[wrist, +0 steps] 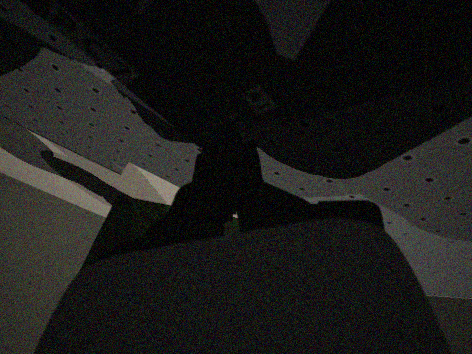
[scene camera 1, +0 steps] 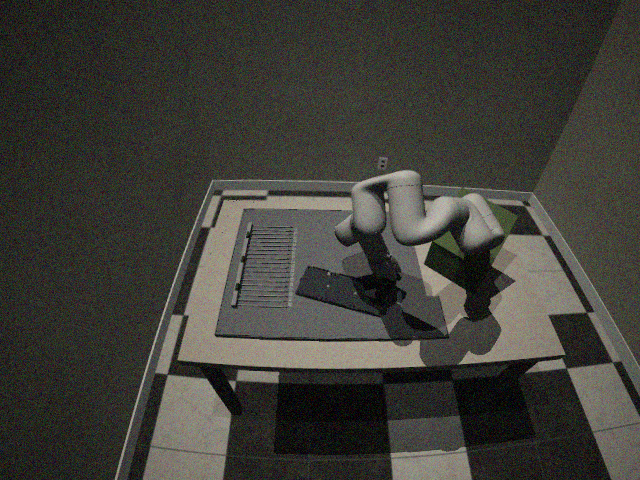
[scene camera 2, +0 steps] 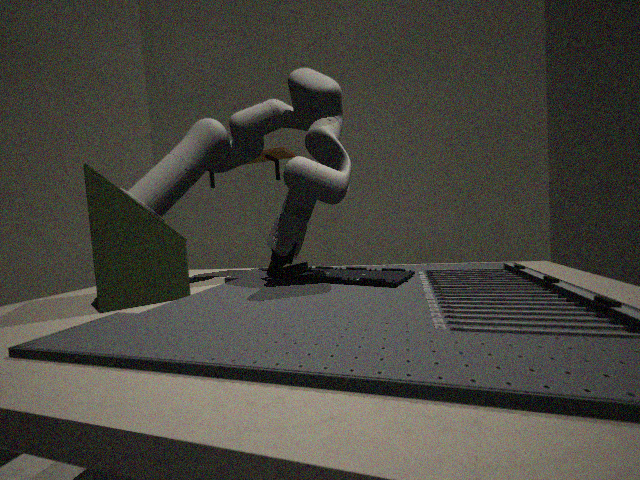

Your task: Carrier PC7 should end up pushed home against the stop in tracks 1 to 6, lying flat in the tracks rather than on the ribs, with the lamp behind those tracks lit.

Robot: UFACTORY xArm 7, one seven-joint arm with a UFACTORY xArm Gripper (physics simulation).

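Where they show: gripper, fingertip midpoint: (wrist: 229, 145) (scene camera 1: 392, 285) (scene camera 2: 272, 276); arm's base, link origin: (scene camera 2: 140, 208).
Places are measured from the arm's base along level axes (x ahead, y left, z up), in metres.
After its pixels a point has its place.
The dark, long flat carrier (scene camera 1: 330, 285) {x 0.466, y 0.274, z -0.198 m} (scene camera 2: 372, 276) {x 0.503, y 0.263, z -0.198 m} lies on the grey board, slanted in scene camera 1, its left end just right of the ribbed tracks (scene camera 1: 292, 268) (scene camera 2: 433, 302) and apart from them. In the wrist view the carrier (wrist: 260, 99) {x 0.284, y 0.220, z -0.198 m} is very dark, with a faint square mark; its name cannot be read. A stop bar (scene camera 1: 241, 263) {x 0.817, y 0.297, z -0.193 m} (scene camera 2: 573, 291) {x 0.842, y 0.207, z -0.193 m} with dark blocks runs along the far side of the tracks. No lit lamp can be made out. My gripper (scene camera 1: 386, 300) (scene camera 2: 276, 271) {x 0.248, y 0.197, z -0.198 m} (wrist: 229, 145) {x 0.248, y 0.197, z -0.198 m} is shut and empty, low at the carrier's right end; contact is hidden in shadow.
The perforated grey board (scene camera 1: 310, 325) {x 0.480, y 0.451, z -0.209 m} (scene camera 2: 258, 335) {x 0.505, y -0.089, z -0.209 m} lies on the pale table (scene camera 1: 320, 353) {x 0.416, y 0.532, z -0.222 m} (scene camera 2: 258, 408) {x 0.600, y -0.178, z -0.222 m}. A green slanted block (scene camera 1: 504, 217) {x -0.094, y -0.030, z 0.062 m} (scene camera 2: 139, 248) {x 0.108, y -0.056, z -0.096 m} stands by the arm's base. The arm arches over the board's right part and casts dark shadows around the gripper.
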